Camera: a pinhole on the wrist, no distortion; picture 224 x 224 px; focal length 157.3 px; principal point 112.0 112.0 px. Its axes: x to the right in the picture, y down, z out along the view. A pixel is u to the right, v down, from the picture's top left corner.
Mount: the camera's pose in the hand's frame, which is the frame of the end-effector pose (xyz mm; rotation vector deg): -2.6 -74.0 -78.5 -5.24 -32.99 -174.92
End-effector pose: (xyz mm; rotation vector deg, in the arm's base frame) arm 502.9 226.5 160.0 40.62 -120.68 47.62
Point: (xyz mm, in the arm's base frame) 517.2 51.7 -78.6
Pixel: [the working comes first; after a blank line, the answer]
In the camera's frame: 178.2 81.6 303.5

204.4 154.3
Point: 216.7 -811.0 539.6
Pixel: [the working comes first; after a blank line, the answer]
In the camera's frame: -624.5 787.6 575.6

outside the picture
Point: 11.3 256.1 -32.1
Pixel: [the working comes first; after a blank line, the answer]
In the camera's frame: -108.1 -325.6 531.6

80.0 15.6
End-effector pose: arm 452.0 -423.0 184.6 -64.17 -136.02 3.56
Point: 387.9 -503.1 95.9
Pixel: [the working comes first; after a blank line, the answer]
In the camera's frame: 70.9 61.6 155.8

183.6 174.2
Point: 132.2 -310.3 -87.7
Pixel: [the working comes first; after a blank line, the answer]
In the camera's frame: -106.8 191.0 452.3

74.9 178.4
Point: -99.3 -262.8 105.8
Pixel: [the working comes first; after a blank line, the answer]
In the camera's frame: -345.7 351.4 349.8

outside the picture
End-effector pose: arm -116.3 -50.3 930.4 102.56 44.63 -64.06
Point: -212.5 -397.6 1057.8
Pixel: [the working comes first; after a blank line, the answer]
In the camera's frame: 194.9 -37.4 429.4

183.4 98.3
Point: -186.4 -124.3 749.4
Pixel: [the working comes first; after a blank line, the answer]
In the camera's frame: -120.9 95.9 199.1

16.5 187.7
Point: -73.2 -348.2 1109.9
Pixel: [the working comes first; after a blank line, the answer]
In the camera's frame: 173.9 -181.0 370.4

185.9 35.1
